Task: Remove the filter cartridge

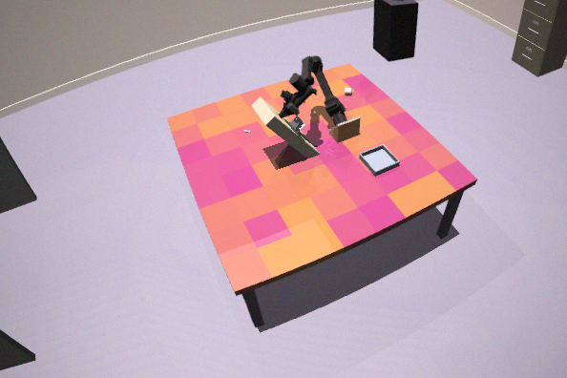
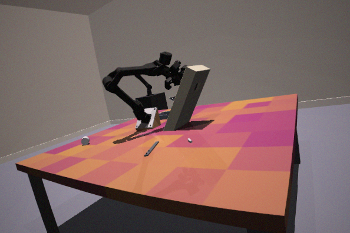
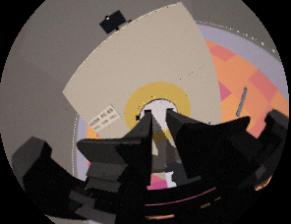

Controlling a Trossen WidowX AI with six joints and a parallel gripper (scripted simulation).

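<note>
Now: the cream service panel 4 cm behind my gripper tip and 8 cm below it. From my gripper tip the other things lie so: grey tray 44 cm behind, 24 cm to the left, 22 cm below; round grey filter cartridge 1 cm ahead, 1 cm below; small white peg 12 cm ahead, 25 cm to the right, 23 cm below.
</note>
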